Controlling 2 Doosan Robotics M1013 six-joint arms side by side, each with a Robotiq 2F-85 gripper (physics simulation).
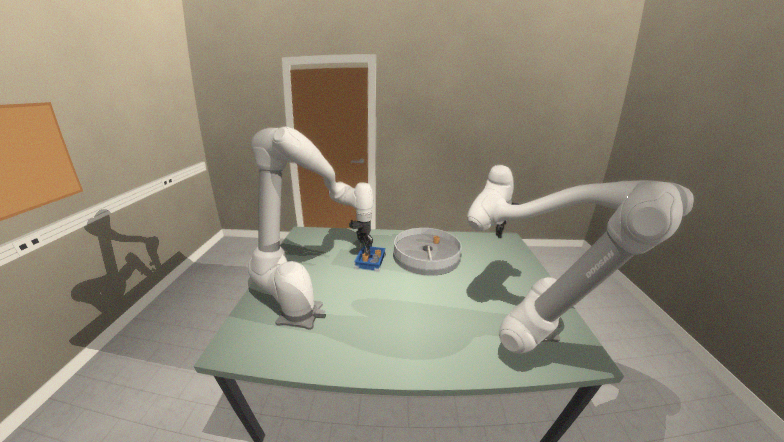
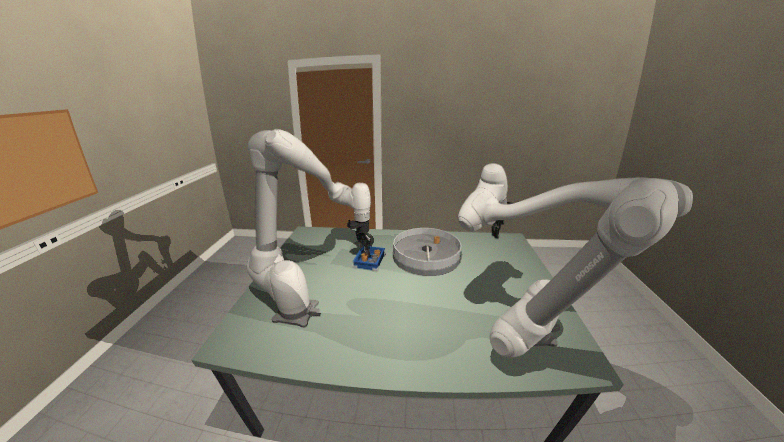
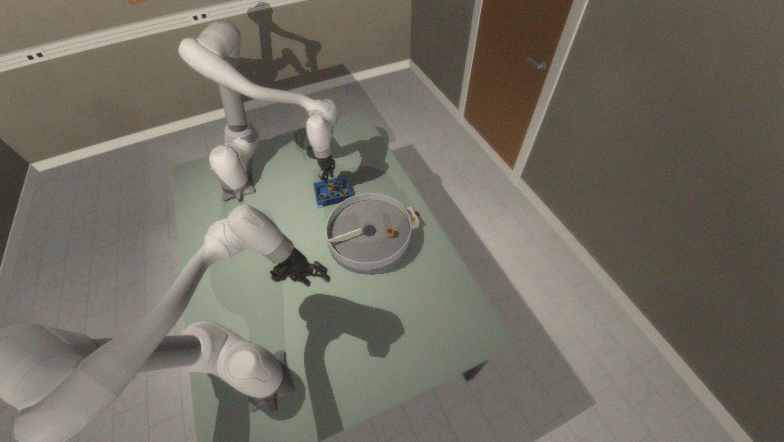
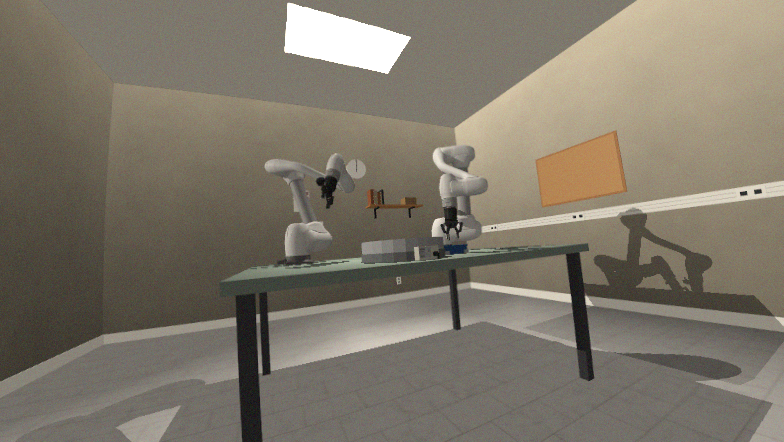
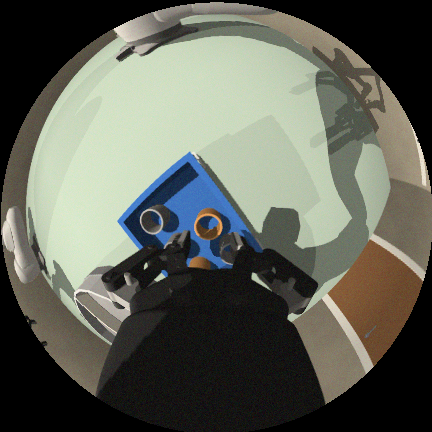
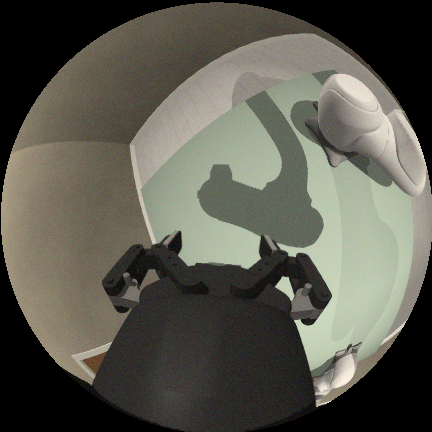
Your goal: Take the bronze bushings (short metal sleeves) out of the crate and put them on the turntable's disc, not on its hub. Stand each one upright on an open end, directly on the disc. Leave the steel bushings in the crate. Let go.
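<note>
The blue crate holds two bronze bushings; one bronze bushing stands upright, the other bronze bushing is partly hidden by my gripper. Grey steel bushings are also in the crate, one partly behind a fingertip. Another bronze bushing stands upright on the turntable's disc, apart from the hub. My left gripper is open and empty, low over the crate. My right gripper is open and empty, high above the table.
The turntable's raised grey wall surrounds the disc, close to the crate. A pale bar runs from near the hub to the wall. A small pale box is on the wall's outside. Everything stands on the green table.
</note>
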